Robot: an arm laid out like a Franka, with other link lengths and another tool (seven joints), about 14 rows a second.
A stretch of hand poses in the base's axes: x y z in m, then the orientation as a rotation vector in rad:
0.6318, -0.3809, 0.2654, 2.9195, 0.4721, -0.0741
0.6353, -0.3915, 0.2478, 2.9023, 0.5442, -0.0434
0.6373, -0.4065, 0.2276, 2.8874, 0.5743, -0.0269
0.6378, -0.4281, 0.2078, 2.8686, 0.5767, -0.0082
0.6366, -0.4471, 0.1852, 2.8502, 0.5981, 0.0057
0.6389, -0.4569, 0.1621, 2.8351, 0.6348, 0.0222
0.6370, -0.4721, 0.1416, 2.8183, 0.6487, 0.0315
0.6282, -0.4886, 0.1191, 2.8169, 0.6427, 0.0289
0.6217, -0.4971, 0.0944, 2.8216, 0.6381, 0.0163
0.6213, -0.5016, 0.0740, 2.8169, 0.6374, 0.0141
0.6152, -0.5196, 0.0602, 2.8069, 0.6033, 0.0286
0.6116, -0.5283, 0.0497, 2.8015, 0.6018, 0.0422
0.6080, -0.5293, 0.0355, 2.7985, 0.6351, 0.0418
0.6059, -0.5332, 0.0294, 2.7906, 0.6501, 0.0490
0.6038, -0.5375, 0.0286, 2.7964, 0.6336, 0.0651
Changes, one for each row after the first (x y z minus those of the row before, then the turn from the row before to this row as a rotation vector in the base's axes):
0.0035, -0.0106, -0.0176, -0.0013, -0.0164, 0.0516
0.0020, -0.0150, -0.0202, -0.0070, -0.0104, 0.0229
0.0005, -0.0216, -0.0198, -0.0153, -0.0154, 0.0055
-0.0012, -0.0190, -0.0226, -0.0119, -0.0101, 0.0177
0.0023, -0.0098, -0.0231, -0.0052, -0.0094, 0.0278
-0.0019, -0.0152, -0.0205, -0.0119, -0.0078, 0.0124
-0.0088, -0.0165, -0.0225, -0.0029, 0.0006, -0.0040
-0.0065, -0.0085, -0.0247, 0.0016, 0.0087, -0.0048
-0.0004, -0.0045, -0.0204, -0.0050, 0.0004, 0.0000
-0.0061, -0.0180, -0.0138, -0.0137, -0.0161, -0.0201
-0.0036, -0.0087, -0.0105, -0.0033, -0.0103, 0.0010
-0.0036, -0.0010, -0.0142, 0.0031, 0.0042, 0.0227
-0.0021, -0.0039, -0.0061, -0.0035, -0.0043, 0.0118
-0.0021, -0.0043, -0.0008, 0.0053, -0.0118, -0.0103

